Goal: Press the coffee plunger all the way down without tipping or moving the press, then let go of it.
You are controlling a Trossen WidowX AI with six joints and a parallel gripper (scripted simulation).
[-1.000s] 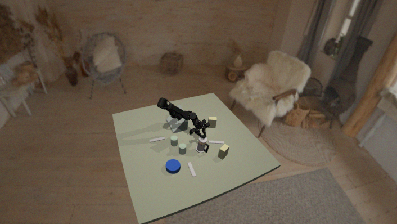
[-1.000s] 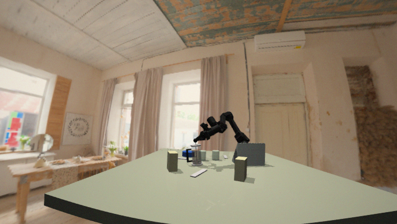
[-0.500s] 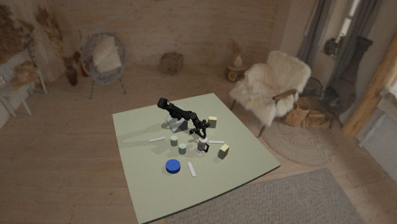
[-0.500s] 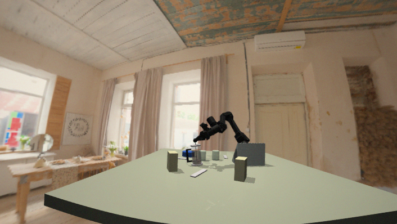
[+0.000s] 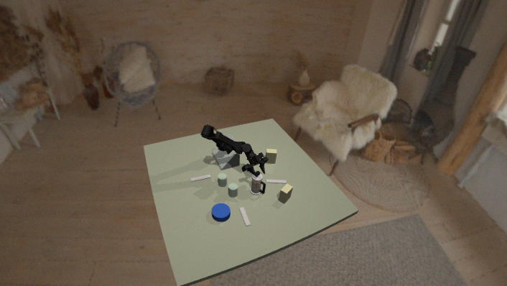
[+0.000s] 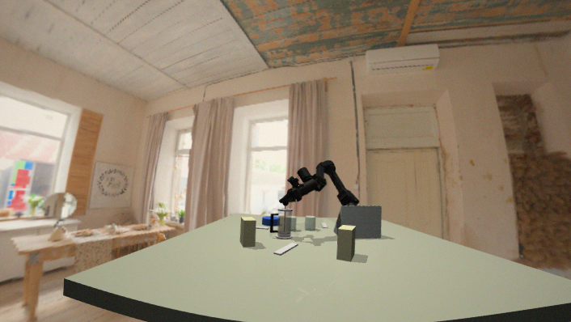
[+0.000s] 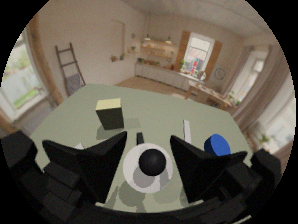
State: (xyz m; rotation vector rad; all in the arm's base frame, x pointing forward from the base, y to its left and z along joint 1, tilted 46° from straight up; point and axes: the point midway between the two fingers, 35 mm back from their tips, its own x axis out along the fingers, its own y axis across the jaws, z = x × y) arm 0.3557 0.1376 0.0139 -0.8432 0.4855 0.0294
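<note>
My gripper tip is 1 cm past the coffee press and 9 cm above it. The rest, counted from my gripper tip: blue disc 10 cm ahead, 31 cm to the right, 16 cm below.
</note>
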